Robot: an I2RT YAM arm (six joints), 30 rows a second.
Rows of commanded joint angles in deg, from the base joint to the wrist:
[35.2, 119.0, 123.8, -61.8, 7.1, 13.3]
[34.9, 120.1, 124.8, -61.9, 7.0, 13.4]
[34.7, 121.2, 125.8, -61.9, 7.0, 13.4]
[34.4, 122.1, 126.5, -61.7, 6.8, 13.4]
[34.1, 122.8, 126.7, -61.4, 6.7, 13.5]
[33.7, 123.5, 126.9, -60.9, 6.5, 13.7]
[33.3, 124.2, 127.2, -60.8, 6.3, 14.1]
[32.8, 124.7, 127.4, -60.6, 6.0, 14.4]
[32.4, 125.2, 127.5, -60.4, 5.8, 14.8]
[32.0, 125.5, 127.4, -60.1, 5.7, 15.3]
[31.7, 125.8, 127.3, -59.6, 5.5, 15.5]
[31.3, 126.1, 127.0, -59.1, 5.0, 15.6]
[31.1, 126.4, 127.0, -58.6, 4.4, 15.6]
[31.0, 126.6, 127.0, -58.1, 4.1, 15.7]
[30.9, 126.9, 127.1, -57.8, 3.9, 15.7]
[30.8, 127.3, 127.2, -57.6, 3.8, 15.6]
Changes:
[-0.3, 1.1, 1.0, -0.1, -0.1, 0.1]
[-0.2, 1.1, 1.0, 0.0, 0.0, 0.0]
[-0.3, 0.9, 0.7, 0.2, -0.2, 0.0]
[-0.3, 0.7, 0.2, 0.3, -0.1, 0.1]
[-0.4, 0.7, 0.2, 0.5, -0.2, 0.2]
[-0.4, 0.7, 0.3, 0.1, -0.2, 0.4]
[-0.5, 0.5, 0.2, 0.2, -0.3, 0.3]
[-0.4, 0.5, 0.1, 0.2, -0.2, 0.4]
[-0.4, 0.3, -0.1, 0.3, -0.1, 0.5]
[-0.3, 0.3, -0.1, 0.5, -0.2, 0.2]
[-0.4, 0.3, -0.3, 0.5, -0.5, 0.1]
[-0.2, 0.3, 0.0, 0.5, -0.6, 0.0]
[-0.1, 0.2, 0.0, 0.5, -0.3, 0.1]
[-0.1, 0.3, 0.1, 0.3, -0.2, 0.0]
[-0.1, 0.4, 0.1, 0.2, -0.1, -0.1]

